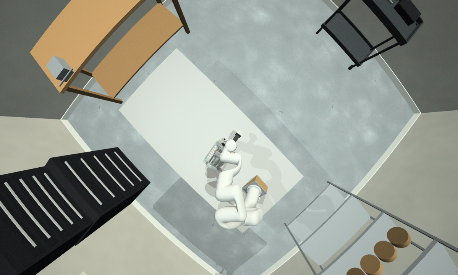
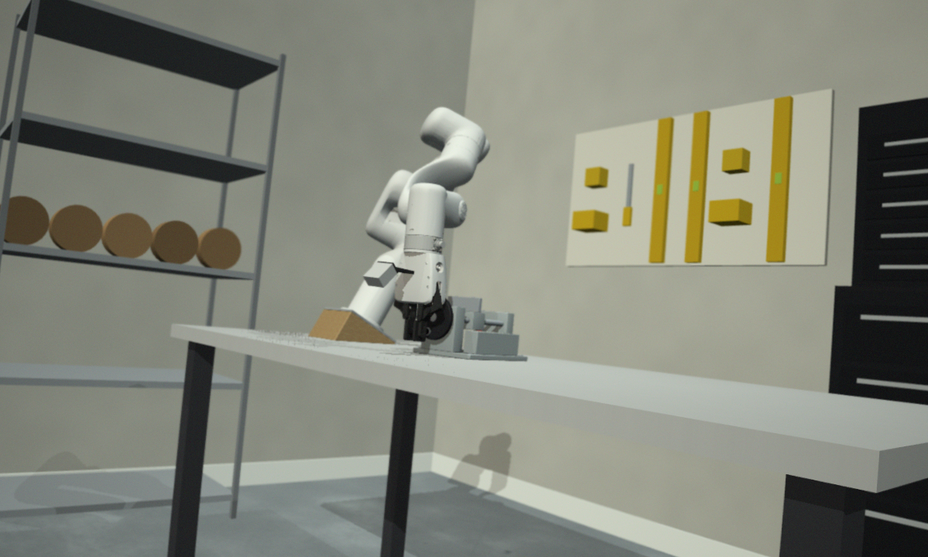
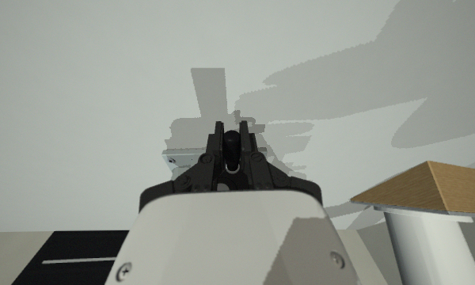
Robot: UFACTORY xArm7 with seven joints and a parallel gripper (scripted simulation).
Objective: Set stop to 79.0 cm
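My hand is 2 cm to the right of the black handwheel and 1 cm below it.
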